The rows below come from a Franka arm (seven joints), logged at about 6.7 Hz.
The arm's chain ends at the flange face. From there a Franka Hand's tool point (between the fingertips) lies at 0.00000 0.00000 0.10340 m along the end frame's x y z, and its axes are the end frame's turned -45 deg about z.
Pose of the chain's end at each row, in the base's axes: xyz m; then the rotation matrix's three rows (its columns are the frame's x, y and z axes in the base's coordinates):
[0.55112 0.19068 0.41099], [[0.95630 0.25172 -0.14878], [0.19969 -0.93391 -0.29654], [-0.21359 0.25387 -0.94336]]
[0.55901 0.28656 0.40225], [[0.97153 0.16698 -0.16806], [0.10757 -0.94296 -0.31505], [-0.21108 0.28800 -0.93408]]
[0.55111 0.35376 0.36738], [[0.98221 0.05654 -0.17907], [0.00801 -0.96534 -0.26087], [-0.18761 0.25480 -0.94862]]
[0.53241 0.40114 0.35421], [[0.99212 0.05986 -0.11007], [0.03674 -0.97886 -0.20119], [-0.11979 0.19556 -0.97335]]
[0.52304 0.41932 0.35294], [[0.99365 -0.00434 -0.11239], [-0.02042 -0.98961 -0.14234], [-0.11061 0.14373 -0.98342]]
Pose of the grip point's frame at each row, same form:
[0.53574 0.16002 0.31345], [[0.49821 0.85420 -0.14878], [0.80158 -0.51917 -0.29654], [-0.33054 0.02848 -0.94336]]
[0.54163 0.25398 0.30567], [[0.56890 0.80505 -0.16806], [0.74284 -0.59071 -0.31505], [-0.35290 0.05439 -0.93408]]
[0.53259 0.32679 0.26929], [[0.65455 0.73451 -0.17907], [0.68826 -0.67693 -0.26087], [-0.31283 0.04751 -0.94862]]
[0.52103 0.38034 0.25357], [[0.65921 0.74386 -0.11007], [0.71814 -0.66618 -0.20119], [-0.22299 0.05358 -0.97335]]
[0.51142 0.40460 0.25125], [[0.70569 0.69955 -0.11239], [0.68532 -0.71420 -0.14234], [-0.17985 0.02342 -0.98342]]

